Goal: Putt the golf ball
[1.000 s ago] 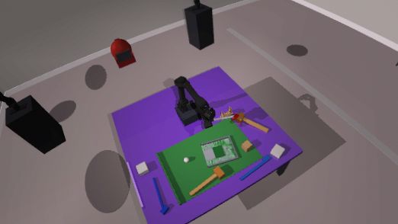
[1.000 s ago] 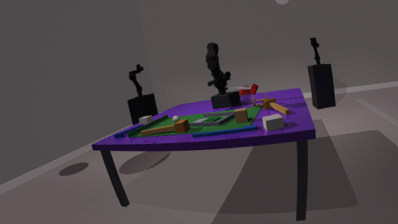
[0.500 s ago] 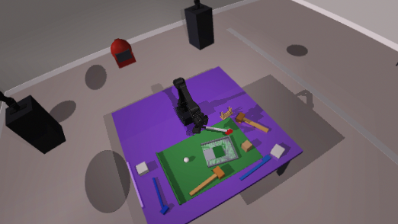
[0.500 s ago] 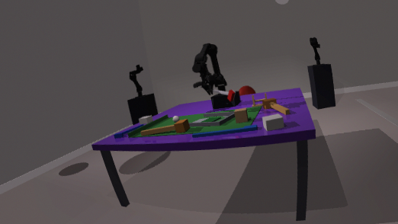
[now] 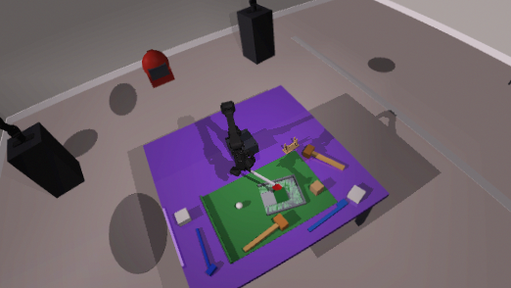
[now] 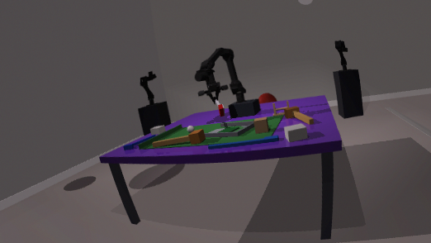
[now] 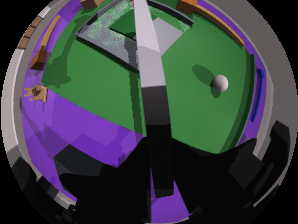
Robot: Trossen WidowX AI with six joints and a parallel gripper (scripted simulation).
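My gripper tip is 110 mm short of the putter, 40 mm to the right of it and 10 mm below it. Also, from my gripper tip: wooden stand (20 mm behind, 400 mm to the left, 100 mm below); then wooden block (350 mm ahead, 290 mm to the left, 100 mm below); then golf ball (120 mm ahead, 150 mm to the right, 110 mm below).
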